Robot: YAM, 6 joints.
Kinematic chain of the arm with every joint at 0, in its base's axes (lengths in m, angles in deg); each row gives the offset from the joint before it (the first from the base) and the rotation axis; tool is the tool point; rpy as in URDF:
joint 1: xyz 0 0 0.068 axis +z
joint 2: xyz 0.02 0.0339 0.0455 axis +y
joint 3: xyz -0.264 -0.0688 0 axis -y
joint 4: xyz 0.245 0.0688 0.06 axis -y
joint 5: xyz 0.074 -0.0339 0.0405 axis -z
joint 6: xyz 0.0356 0 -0.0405 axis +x
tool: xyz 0 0 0 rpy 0 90 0
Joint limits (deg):
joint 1: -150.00..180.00
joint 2: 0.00..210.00
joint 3: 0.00..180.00
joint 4: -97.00..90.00
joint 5: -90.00..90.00
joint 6: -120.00..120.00
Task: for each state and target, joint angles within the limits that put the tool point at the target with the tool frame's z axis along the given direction. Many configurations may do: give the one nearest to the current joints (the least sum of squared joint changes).
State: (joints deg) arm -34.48 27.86 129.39 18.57 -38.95 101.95
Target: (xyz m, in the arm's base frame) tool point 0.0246 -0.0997 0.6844 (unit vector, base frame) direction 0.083 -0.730 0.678
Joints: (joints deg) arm -73.63 74.67 134.18 -16.38 7.24 101.95
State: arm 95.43 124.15 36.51 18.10 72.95 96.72
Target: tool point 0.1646 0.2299 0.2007 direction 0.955 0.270 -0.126
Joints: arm 59.34 82.62 30.26 42.42 43.12 96.72
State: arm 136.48 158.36 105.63 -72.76 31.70 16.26
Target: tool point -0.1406 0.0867 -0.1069 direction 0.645 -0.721 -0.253
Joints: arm 145.51 166.87 61.47 -59.54 -13.24 16.26
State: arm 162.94 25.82 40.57 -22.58 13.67 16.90
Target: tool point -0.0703 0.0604 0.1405 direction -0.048 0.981 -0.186
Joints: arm 159.63 5.75 0.95 -20.90 64.60 16.90
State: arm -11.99 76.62 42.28 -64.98 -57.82 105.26
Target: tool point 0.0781 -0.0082 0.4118 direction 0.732 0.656 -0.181
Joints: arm -31.25 39.78 70.09 -62.68 -70.23 105.26
